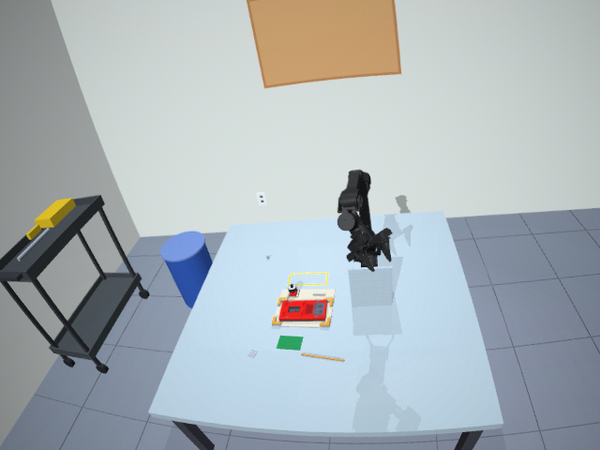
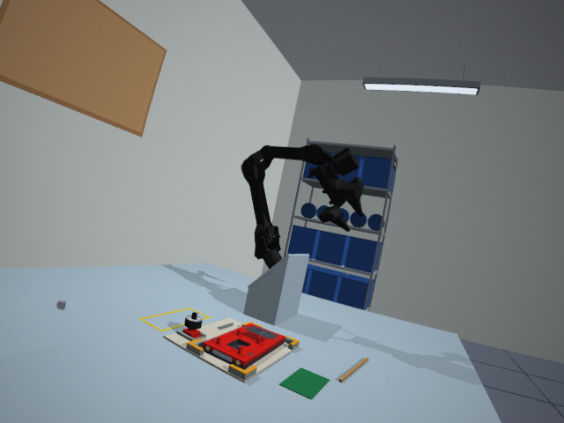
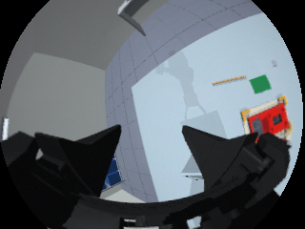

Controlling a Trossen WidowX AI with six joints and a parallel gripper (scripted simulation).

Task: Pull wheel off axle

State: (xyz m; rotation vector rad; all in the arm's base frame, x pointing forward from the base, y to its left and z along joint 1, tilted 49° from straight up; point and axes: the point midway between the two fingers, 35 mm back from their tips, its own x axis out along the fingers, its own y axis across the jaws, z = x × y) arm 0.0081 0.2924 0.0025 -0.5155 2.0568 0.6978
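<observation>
Right now the wheel is 38 cm ahead of my gripper tip, 32 cm below it and 27 cm to the right of it. From my gripper tip the other things lie so: green square 38 cm ahead, 35 cm below, 2 cm to the left; then wooden stick 35 cm below, 24 cm ahead, 10 cm to the left; then black upright axle 38 cm ahead, 32 cm below, 27 cm to the right.
</observation>
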